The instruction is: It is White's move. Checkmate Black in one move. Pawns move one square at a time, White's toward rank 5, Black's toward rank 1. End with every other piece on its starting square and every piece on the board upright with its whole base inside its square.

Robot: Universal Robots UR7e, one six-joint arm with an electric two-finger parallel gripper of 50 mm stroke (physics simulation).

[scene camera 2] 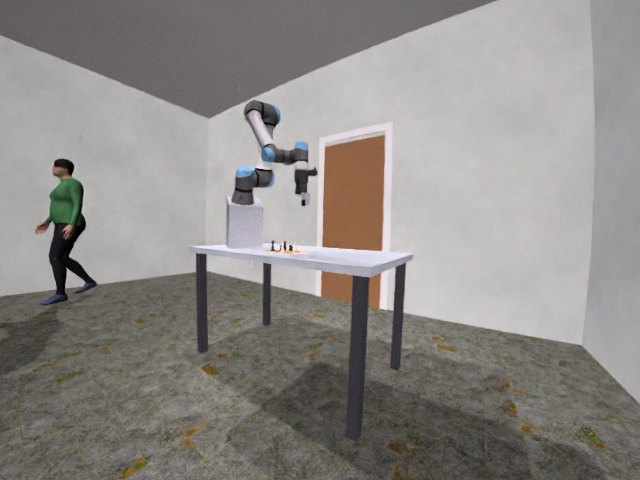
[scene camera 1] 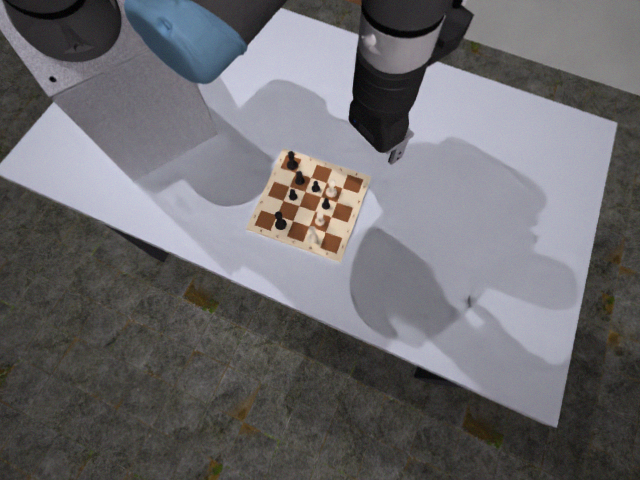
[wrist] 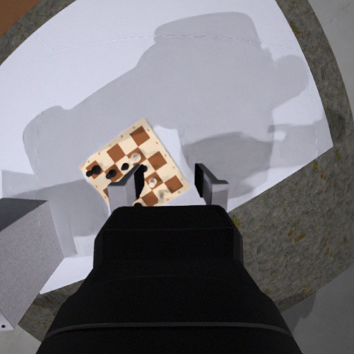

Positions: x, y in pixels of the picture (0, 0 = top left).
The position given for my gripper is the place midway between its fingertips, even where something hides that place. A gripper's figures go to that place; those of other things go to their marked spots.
My gripper (scene camera 1: 382, 146) is 58 cm from the lens. A chessboard (scene camera 1: 300, 214) is 80 cm from the lens.
